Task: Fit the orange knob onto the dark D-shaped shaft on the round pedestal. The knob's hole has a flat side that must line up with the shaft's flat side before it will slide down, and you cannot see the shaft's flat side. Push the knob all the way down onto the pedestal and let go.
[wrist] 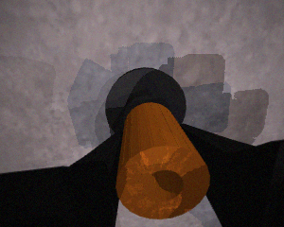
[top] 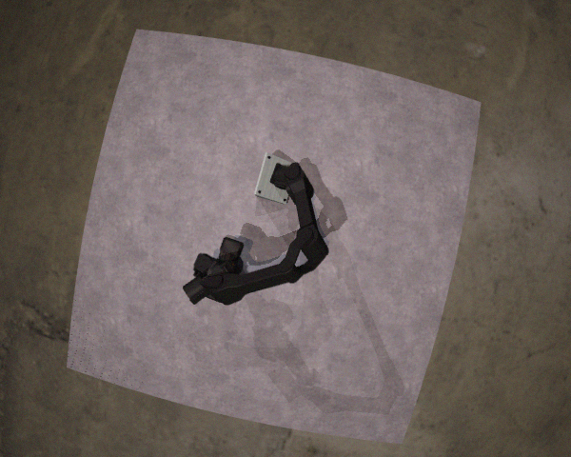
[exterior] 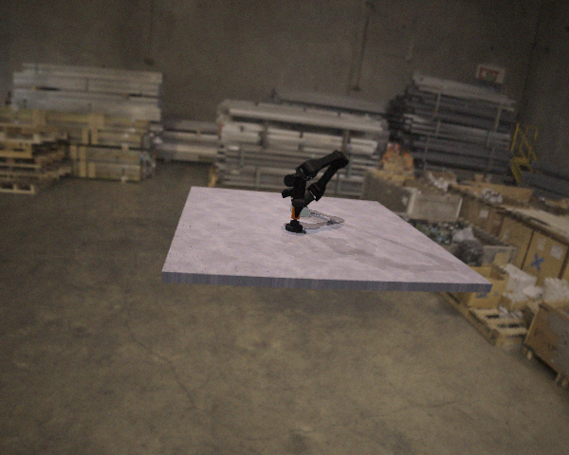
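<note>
Now: gripper tip 4 cm above the dark pedestal. Also, from my gripper tip: orange knob: 2 cm above.
</note>
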